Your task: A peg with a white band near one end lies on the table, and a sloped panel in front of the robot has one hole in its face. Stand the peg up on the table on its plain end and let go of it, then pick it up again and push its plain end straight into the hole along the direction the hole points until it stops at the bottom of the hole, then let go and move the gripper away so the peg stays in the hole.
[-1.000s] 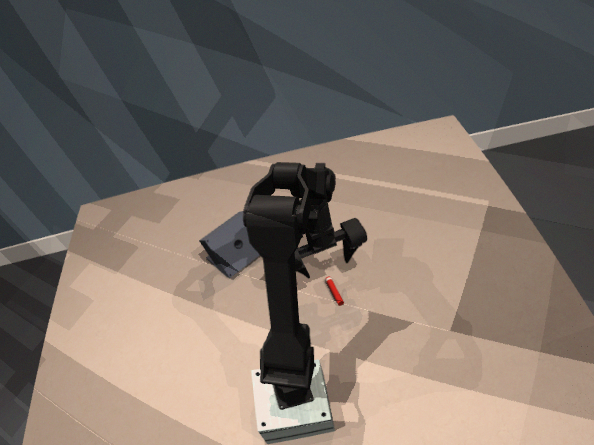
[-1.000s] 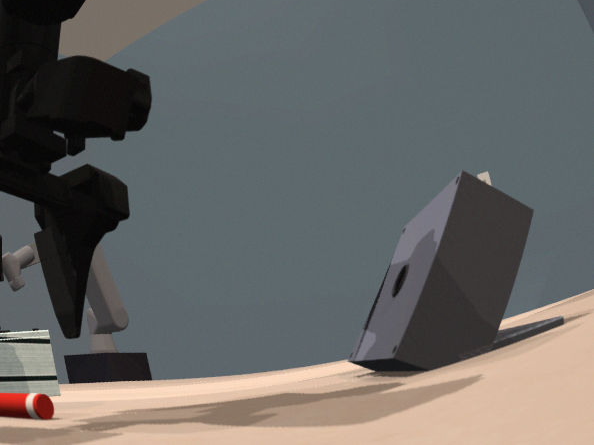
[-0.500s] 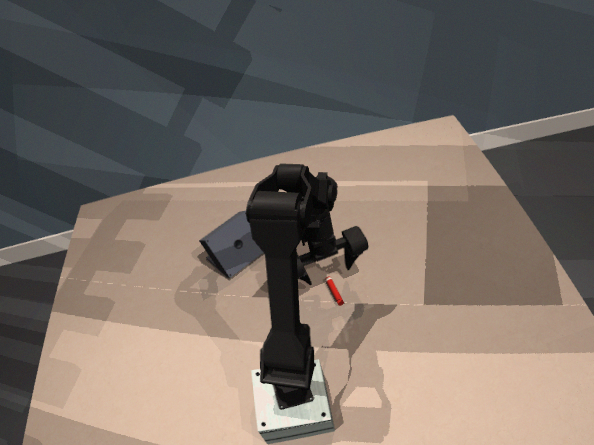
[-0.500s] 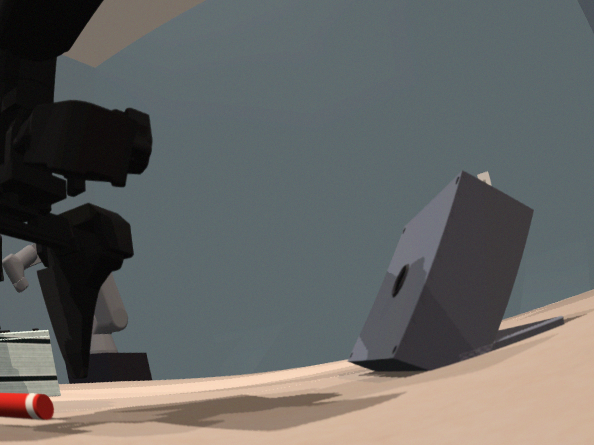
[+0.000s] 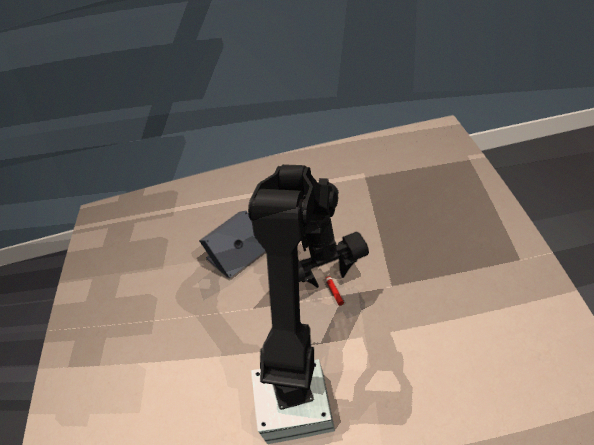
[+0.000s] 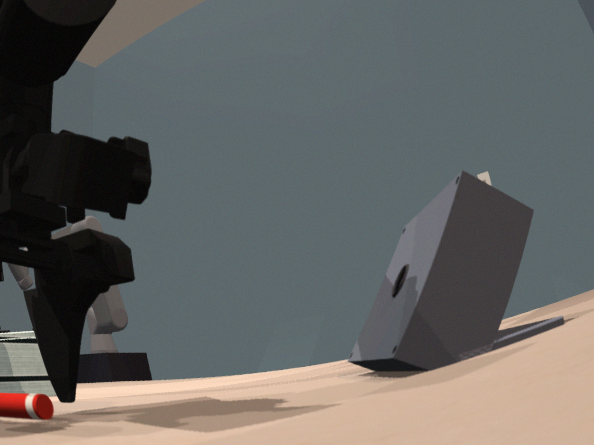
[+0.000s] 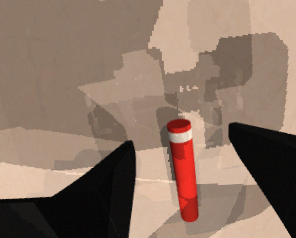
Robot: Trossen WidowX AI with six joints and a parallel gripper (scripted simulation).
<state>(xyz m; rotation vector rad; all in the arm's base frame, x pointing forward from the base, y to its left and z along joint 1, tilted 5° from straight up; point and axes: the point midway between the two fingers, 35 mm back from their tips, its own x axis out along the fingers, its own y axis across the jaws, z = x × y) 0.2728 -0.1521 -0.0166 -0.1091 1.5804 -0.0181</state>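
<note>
The red peg is 10 mm behind my gripper tip. Also, from my gripper tip: sloped panel 180 mm ahead, 190 mm to the left, 40 mm above.
</note>
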